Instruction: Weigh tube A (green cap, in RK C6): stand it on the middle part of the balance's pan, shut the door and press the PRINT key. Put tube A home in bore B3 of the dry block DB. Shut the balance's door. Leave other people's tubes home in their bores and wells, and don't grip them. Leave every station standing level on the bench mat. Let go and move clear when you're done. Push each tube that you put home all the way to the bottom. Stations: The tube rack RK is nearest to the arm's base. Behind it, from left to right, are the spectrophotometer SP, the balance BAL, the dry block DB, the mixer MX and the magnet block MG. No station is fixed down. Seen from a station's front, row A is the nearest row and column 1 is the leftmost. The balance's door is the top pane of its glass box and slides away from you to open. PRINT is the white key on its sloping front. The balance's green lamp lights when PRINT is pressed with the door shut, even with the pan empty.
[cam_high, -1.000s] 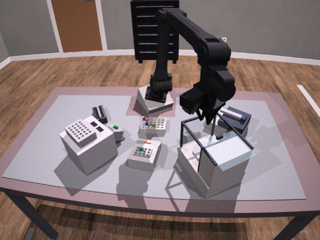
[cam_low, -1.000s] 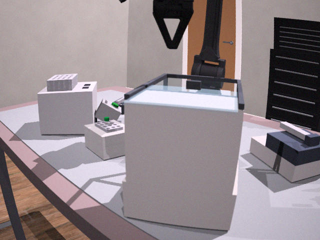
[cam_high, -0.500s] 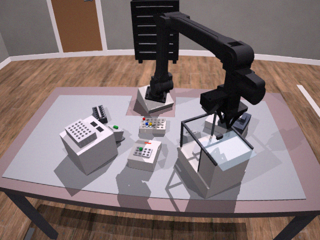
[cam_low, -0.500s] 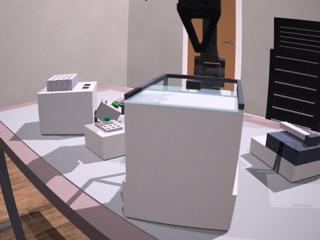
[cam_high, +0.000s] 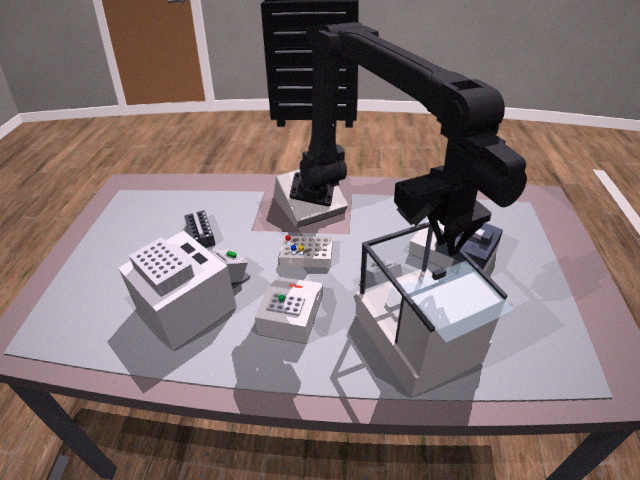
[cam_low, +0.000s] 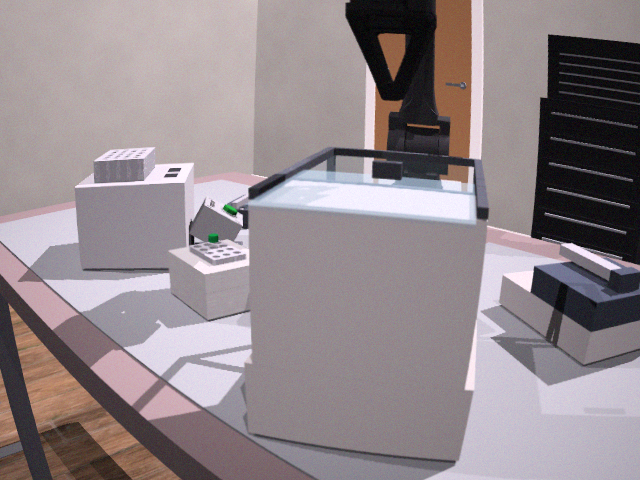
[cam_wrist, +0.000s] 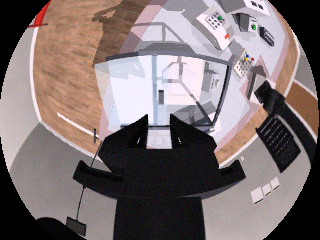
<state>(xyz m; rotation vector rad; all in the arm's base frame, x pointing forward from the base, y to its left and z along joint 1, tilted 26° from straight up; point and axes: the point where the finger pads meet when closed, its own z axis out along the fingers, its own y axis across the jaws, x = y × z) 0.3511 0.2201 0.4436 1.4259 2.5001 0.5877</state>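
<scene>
Now: hand 2 cm short of the glass door pane, 1 cm to the right of it and 7 cm above it. The rest, counted from my hand: dry block: 5 cm behind, 30 cm to the right, 25 cm below; spectrophotometer: 31 cm behind, 8 cm to the left, 21 cm below; tube rack RK: 26 cm behind, 30 cm to the right, 27 cm below.
</scene>
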